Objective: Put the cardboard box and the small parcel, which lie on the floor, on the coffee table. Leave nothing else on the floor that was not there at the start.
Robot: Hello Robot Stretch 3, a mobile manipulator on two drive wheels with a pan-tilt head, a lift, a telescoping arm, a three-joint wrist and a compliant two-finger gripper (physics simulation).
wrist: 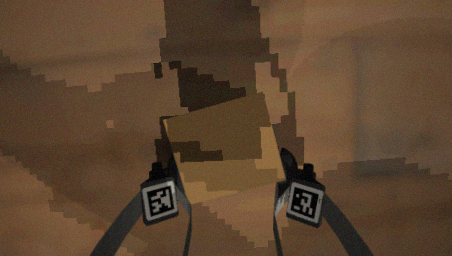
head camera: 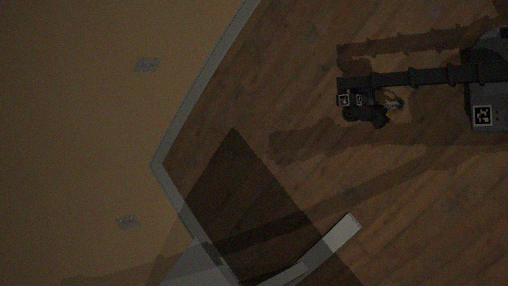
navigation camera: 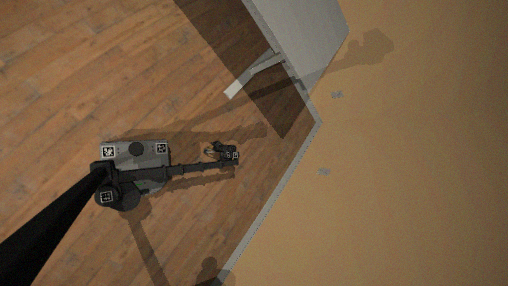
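Pixels of known places: gripper, between the fingertips: [wrist: 232,166] [head camera: 394,111] [navigation camera: 208,147]; robot's base, origin of its link: [navigation camera: 135,148].
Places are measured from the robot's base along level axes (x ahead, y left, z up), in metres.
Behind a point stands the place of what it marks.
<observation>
The small parcel [wrist: 225,127] {x -0.054, y -0.507, z 0.051 m}, a tan-yellow block, is between the fingers in the wrist view, turned slightly askew, with shadows across its top. My gripper [wrist: 232,166] {x -0.027, y -0.479, z 0.001 m} [head camera: 396,101] [navigation camera: 208,150] {x -0.027, y -0.479, z 0.001 m} points down low over the wooden floor, and its fingers stand against the parcel's left and right sides. Whether the parcel rests on the floor or is slightly off it, I cannot tell. In the head and navigation views the wrist and fingers mostly hide it. The larger cardboard box and the coffee table cannot be made out in these views.
The arm [head camera: 430,76] {x -0.103, y -0.247, z 0.357 m} [navigation camera: 195,168] {x -0.106, y -0.263, z 0.357 m} reaches out from the robot's base [navigation camera: 155,150] {x -0.012, y -0.098, z 0.160 m}. A tan wall [head camera: 75,125] {x -0.057, y -1.609, z 0.646 m} [navigation camera: 425,200] {x -0.353, y -1.295, z 1.133 m} with a grey skirting board [head camera: 192,95] {x -0.170, y -1.470, z 0.053 m} [navigation camera: 270,205] {x -0.599, y -1.014, z 0.071 m} forms a corner. A pale grey panel [navigation camera: 315,40] and a whitish bar [head camera: 343,231] [navigation camera: 237,88] are near it.
</observation>
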